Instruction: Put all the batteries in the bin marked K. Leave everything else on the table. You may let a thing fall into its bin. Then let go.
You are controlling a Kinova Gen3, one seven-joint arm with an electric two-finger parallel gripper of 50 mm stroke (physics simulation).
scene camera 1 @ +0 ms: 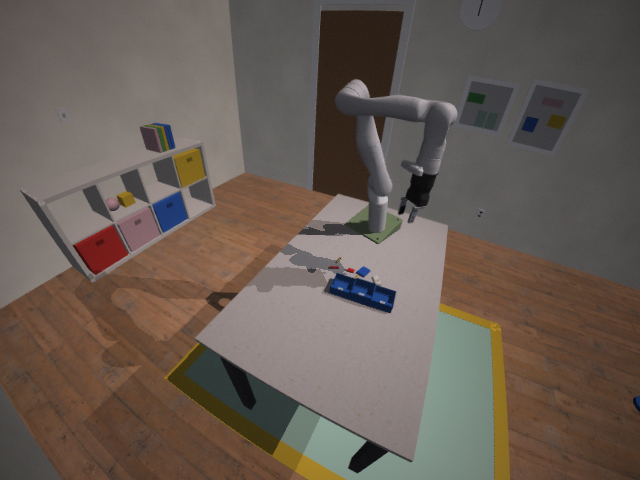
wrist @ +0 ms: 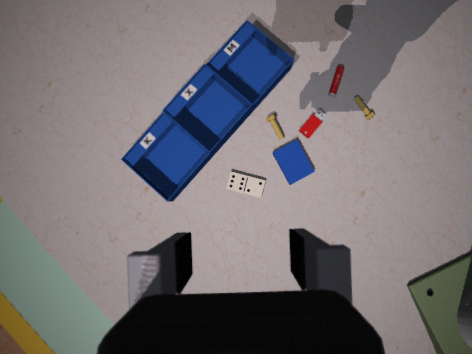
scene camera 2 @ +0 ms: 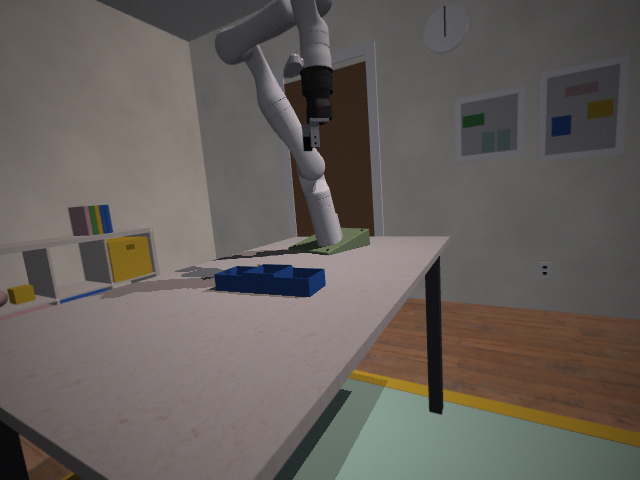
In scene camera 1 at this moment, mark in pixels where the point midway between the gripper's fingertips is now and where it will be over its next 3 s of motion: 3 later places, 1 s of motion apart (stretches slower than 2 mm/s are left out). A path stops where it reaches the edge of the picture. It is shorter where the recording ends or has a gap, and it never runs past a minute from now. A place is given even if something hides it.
My gripper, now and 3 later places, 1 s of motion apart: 405,218; 341,243; 333,264; 325,260
